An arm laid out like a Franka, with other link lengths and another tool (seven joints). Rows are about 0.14 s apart.
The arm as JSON. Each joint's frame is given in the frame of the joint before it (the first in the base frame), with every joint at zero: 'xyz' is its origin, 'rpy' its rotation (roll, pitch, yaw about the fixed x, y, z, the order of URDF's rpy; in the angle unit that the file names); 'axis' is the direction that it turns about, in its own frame. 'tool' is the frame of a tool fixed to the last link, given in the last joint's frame.
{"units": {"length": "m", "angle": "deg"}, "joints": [
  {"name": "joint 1", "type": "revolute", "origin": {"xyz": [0.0, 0.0, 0.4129], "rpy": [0.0, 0.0, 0.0]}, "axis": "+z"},
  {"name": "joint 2", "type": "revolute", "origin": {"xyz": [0.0, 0.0, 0.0], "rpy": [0.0, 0.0, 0.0]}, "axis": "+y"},
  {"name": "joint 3", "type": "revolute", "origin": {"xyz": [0.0, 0.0, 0.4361], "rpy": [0.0, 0.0, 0.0]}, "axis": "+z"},
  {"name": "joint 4", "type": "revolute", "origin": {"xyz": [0.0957, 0.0, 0.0], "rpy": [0.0, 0.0, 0.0]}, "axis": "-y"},
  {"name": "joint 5", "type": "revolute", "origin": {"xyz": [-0.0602, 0.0, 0.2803], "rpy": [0.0, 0.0, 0.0]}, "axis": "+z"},
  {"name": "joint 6", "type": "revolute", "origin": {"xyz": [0.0, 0.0, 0.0], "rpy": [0.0, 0.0, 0.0]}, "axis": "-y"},
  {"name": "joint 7", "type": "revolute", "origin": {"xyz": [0.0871, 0.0, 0.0], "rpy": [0.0, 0.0, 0.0]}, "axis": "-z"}
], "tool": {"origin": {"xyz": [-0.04, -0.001, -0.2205], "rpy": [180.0, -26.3, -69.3]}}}
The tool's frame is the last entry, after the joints.
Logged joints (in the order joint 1, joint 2, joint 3, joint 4, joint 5, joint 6, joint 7), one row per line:
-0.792 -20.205 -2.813 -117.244 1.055 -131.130 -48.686
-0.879 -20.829 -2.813 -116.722 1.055 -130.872 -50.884
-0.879 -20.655 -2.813 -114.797 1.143 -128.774 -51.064
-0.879 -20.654 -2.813 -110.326 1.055 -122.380 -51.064
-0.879 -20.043 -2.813 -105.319 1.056 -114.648 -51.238
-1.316 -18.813 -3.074 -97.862 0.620 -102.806 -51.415
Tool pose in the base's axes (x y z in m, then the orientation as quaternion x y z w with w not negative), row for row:
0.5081 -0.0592 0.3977 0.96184 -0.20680 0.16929 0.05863
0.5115 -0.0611 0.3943 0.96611 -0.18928 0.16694 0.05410
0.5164 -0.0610 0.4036 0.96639 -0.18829 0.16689 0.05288
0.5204 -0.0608 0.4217 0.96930 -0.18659 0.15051 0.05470
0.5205 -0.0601 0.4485 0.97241 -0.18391 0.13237 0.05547
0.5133 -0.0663 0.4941 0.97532 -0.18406 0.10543 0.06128
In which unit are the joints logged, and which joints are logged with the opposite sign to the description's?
The joints are logged in degrees. Opposite sign: joint 2, joint 6.
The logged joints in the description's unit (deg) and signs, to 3 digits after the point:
-0.792 20.205 -2.813 -117.244 1.055 131.130 -48.686
-0.879 20.829 -2.813 -116.722 1.055 130.872 -50.884
-0.879 20.655 -2.813 -114.797 1.143 128.774 -51.064
-0.879 20.654 -2.813 -110.326 1.055 122.380 -51.064
-0.879 20.043 -2.813 -105.319 1.056 114.648 -51.238
-1.316 18.813 -3.074 -97.862 0.620 102.806 -51.415

